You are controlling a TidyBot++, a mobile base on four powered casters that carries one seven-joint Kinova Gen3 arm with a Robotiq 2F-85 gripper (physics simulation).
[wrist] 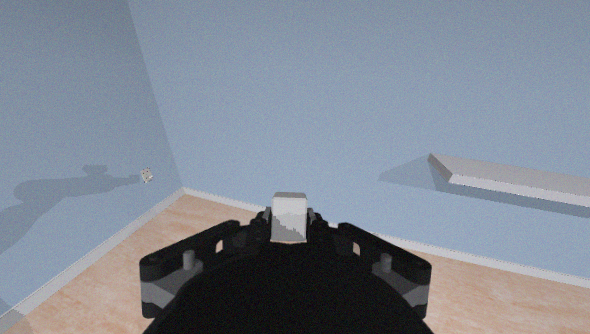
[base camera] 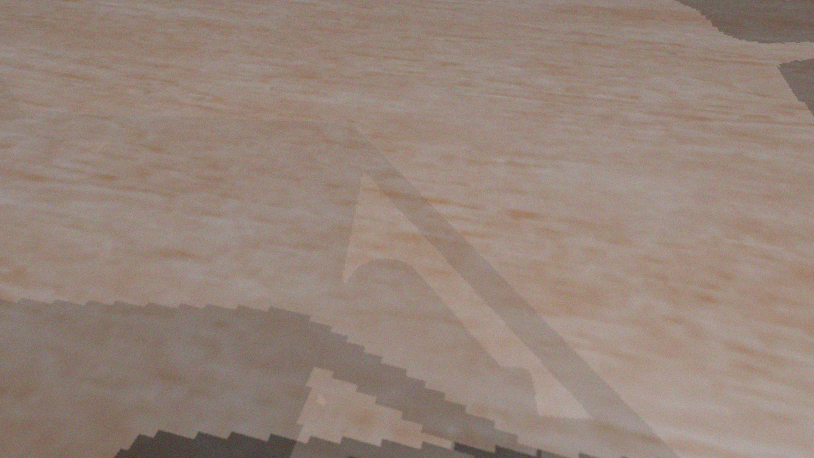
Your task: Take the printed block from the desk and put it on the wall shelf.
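My gripper (wrist: 289, 216) is shut on the printed block (wrist: 289, 218), a small whitish-grey box with a shadow across its lower part, at the lower middle of the wrist view. The fingers press on its left and right sides. The wall shelf (wrist: 520, 181), a pale board on the blue wall, shows at the right of the wrist view. Its left end is in view and its right part is cut off by the edge. The block is apart from the shelf, to the left of it in this view. The desk does not show in either view.
A room corner stands at the left of the wrist view, with a small white wall plate (wrist: 146, 175) near it. A white baseboard (wrist: 480, 259) runs along the wall's foot. The base camera shows wooden floor (base camera: 569, 170) with shadows across it.
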